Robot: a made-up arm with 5 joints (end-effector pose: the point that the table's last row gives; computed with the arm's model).
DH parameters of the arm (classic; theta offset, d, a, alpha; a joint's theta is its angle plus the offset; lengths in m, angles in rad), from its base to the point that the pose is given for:
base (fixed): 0 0.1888 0 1.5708
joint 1: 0 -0.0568 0.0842 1.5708
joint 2: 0 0.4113 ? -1.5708
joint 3: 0 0.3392 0.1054 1.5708
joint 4: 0 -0.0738 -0.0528 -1.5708
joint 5: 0 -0.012 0.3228 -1.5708
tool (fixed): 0 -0.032 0 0
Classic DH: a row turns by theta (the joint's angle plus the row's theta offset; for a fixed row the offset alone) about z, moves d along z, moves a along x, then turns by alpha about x.
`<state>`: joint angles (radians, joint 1 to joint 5).
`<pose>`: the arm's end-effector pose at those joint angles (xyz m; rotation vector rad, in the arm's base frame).
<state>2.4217 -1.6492 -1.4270 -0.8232 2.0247</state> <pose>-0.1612 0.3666 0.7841 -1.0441 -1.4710 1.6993</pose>
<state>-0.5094 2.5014 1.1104 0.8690 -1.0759</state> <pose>-0.4312 0.2611 0.0093 -0.3734 -0.9069 -2.5811</pose>
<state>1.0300 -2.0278 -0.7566 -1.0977 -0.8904</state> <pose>0.7385 0.0458 0.1386 -2.6392 1.0133 1.2239</pose>
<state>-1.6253 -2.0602 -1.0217 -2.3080 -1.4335</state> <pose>-0.6754 0.0174 -0.3076 -0.3099 1.1619 -1.6991</pose>
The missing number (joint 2, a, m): -0.0965
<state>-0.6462 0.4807 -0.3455 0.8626 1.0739</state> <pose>-0.0396 -0.4194 0.0227 -1.0463 0.0027 -0.8080</pose>
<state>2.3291 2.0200 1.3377 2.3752 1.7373</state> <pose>0.1063 0.5857 0.3041 -0.7547 -1.7798 1.4981</pose>
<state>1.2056 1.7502 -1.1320 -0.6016 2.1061</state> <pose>0.0523 -0.0736 -0.2416 0.7089 -2.0843 -1.8096</pose>
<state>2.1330 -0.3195 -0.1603 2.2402 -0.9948</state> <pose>0.4575 -0.3679 0.6476 1.9794 -0.6998 -0.1997</pose>
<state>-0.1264 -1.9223 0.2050 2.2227 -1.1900</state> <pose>0.3407 0.2260 -0.4848 0.3342 1.4009 -0.1811</pose>
